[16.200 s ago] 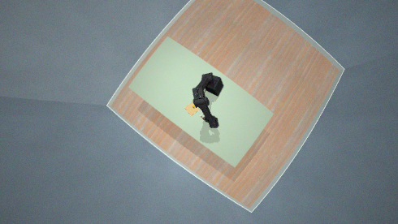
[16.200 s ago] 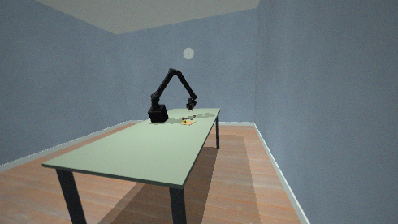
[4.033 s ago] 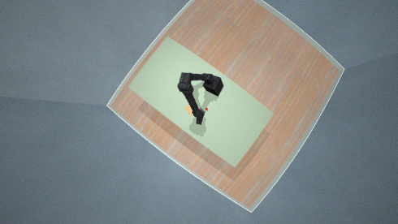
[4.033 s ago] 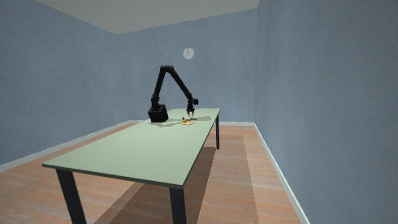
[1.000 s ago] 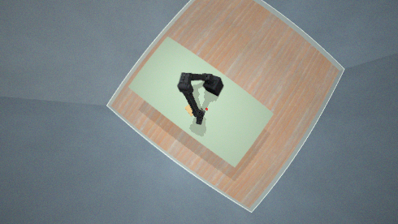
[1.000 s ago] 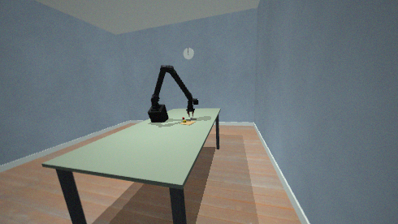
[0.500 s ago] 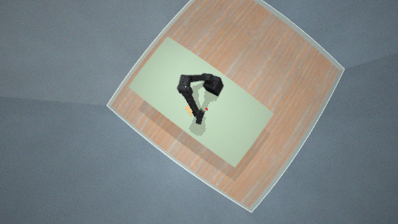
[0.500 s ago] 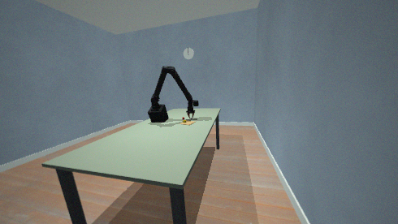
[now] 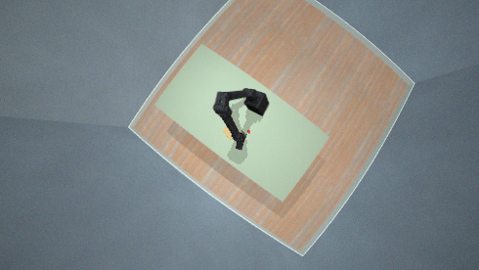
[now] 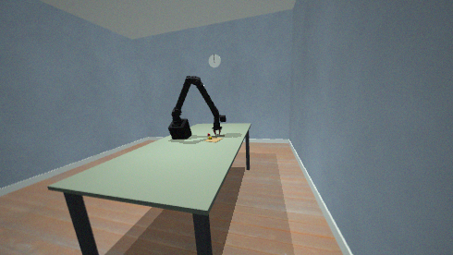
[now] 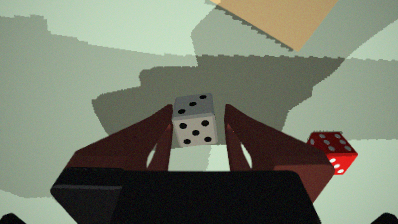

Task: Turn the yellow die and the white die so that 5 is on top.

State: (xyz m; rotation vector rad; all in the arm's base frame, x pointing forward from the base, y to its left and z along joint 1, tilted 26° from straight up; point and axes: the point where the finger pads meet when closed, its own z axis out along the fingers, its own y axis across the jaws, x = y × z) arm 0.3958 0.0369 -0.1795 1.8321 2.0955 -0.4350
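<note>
Now: hand right at the white die. From my hand the other things lie so: tan mat: 1 cm behind, 14 cm to the right, 1 cm below; then red die: 11 cm behind, 2 cm to the left; then yellow die: 4 cm behind, 14 cm to the right, 1 cm above.
</note>
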